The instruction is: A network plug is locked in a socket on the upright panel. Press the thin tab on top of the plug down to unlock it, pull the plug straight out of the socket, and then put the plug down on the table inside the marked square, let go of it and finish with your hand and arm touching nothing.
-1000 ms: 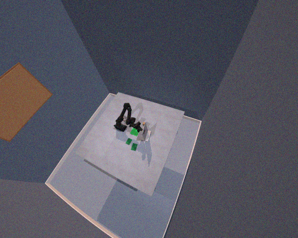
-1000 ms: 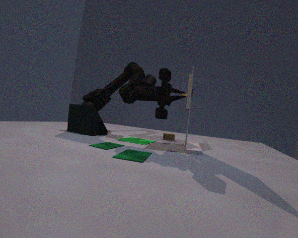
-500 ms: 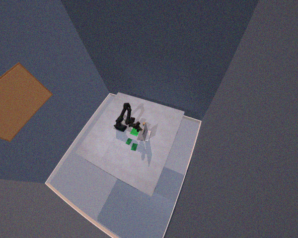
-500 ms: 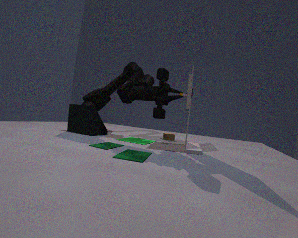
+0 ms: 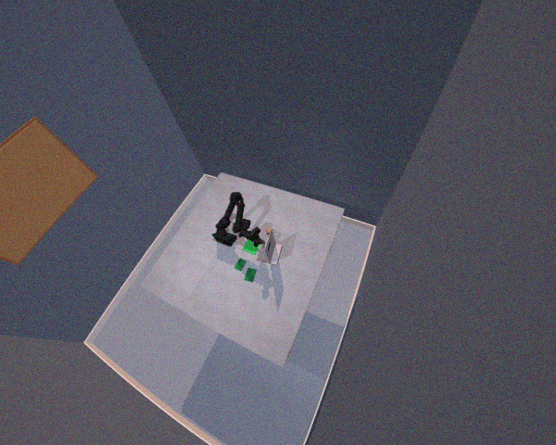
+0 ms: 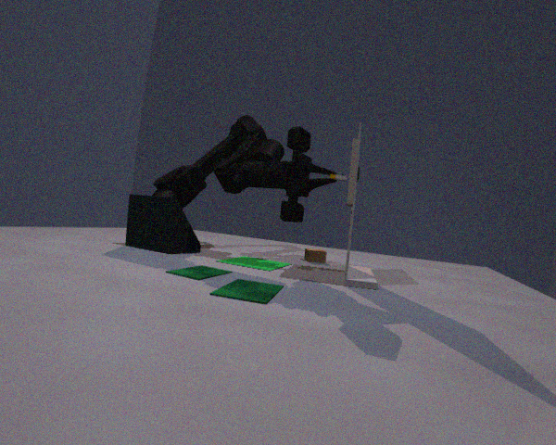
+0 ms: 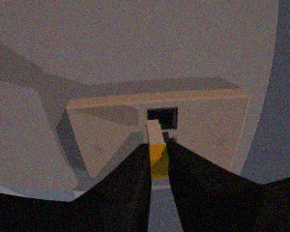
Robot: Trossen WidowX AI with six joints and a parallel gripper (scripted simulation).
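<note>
Now: the upright panel 40 mm ahead of my gripper tip and 70 mm below it. From my gripper tip the other things lie so: network plug 10 mm ahead.
</note>
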